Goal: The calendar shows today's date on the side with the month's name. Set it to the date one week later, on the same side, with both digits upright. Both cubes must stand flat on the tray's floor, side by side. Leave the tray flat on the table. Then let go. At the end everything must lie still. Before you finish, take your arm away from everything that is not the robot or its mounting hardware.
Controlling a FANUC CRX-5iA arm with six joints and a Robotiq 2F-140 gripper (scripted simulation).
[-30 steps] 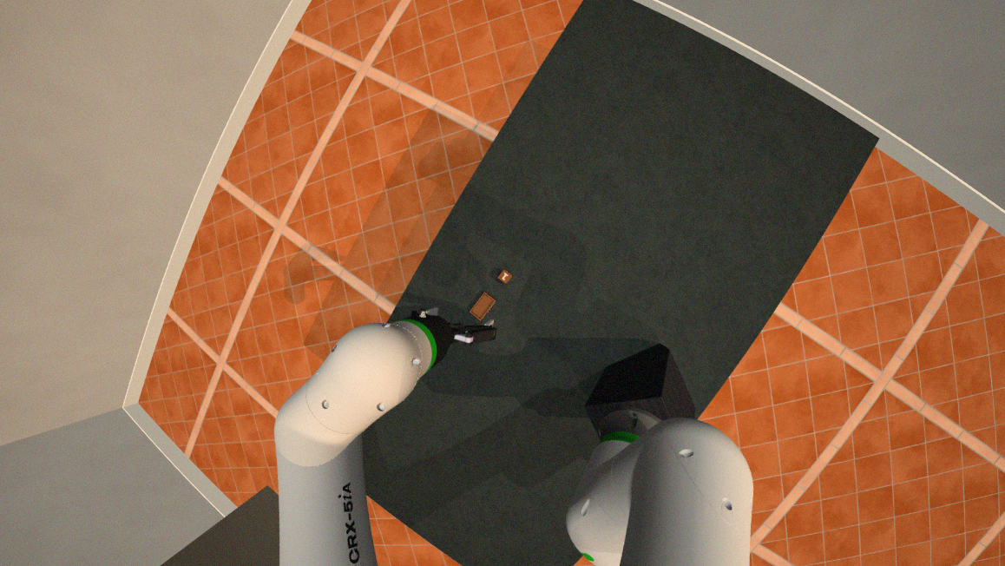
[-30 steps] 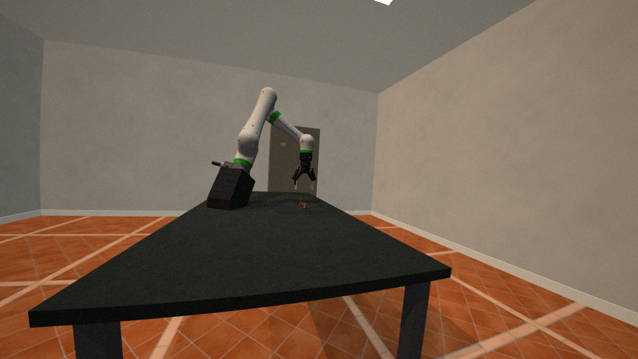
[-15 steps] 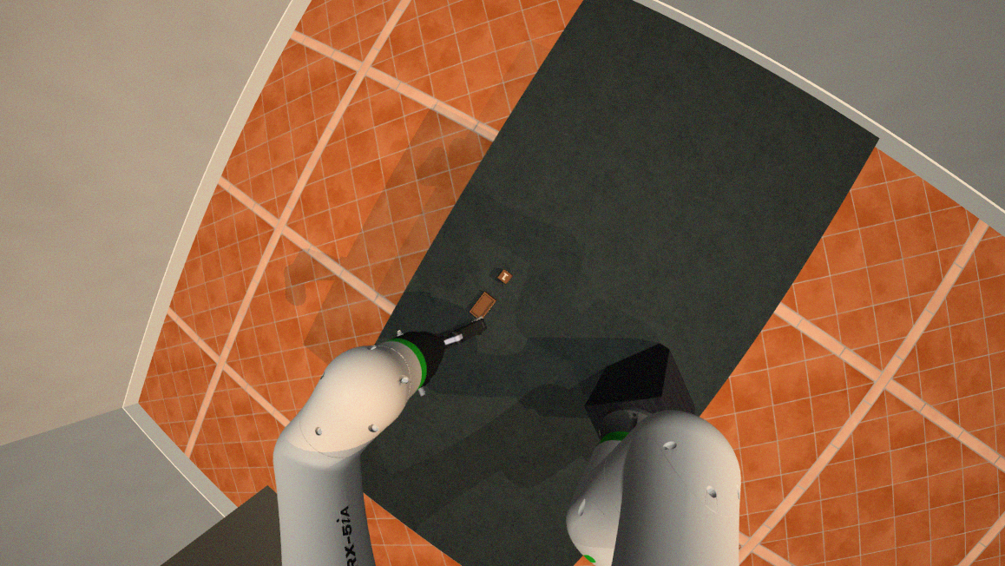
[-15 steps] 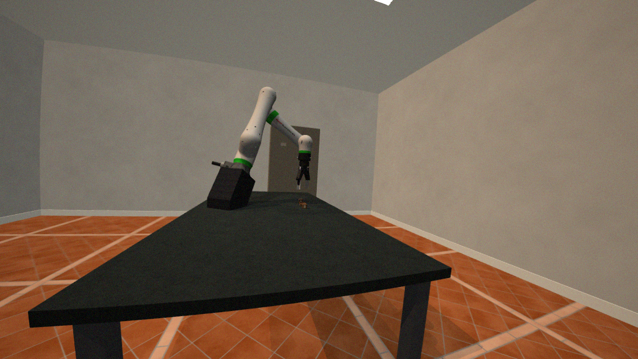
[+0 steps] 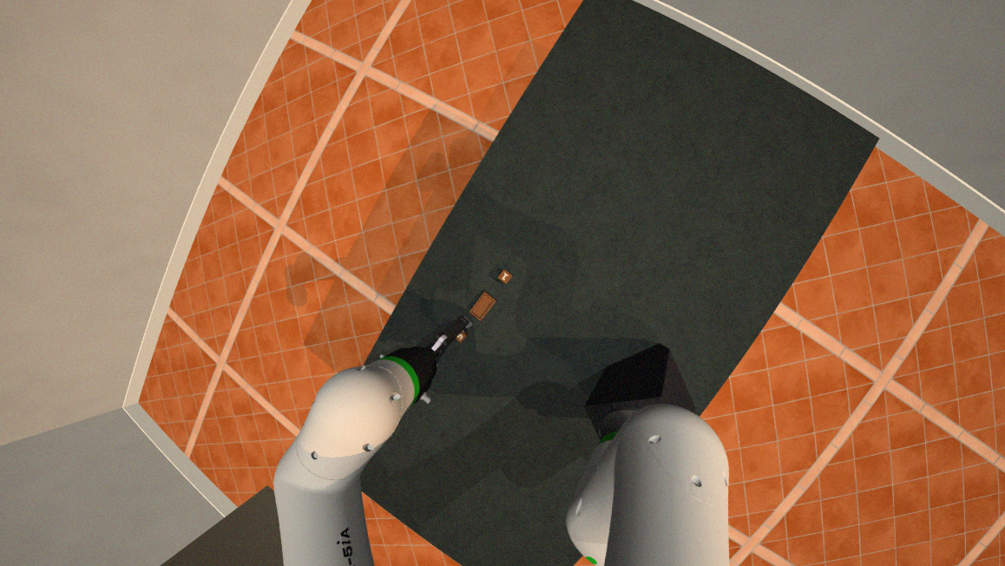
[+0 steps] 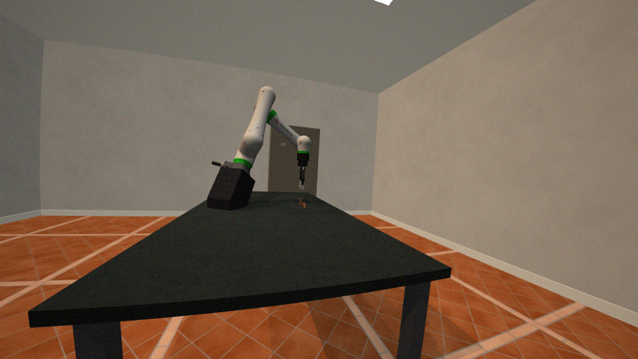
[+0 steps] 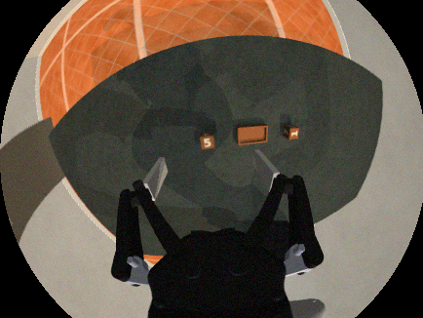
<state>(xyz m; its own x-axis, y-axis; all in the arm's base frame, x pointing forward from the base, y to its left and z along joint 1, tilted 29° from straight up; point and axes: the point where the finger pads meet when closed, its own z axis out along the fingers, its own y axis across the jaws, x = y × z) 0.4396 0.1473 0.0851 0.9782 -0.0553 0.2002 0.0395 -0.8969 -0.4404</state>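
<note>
The brown cube is 110 mm below my hand. The rest, counted from my hand: brown tray 110 mm below, 100 mm to the right, 10 mm ahead.
</note>
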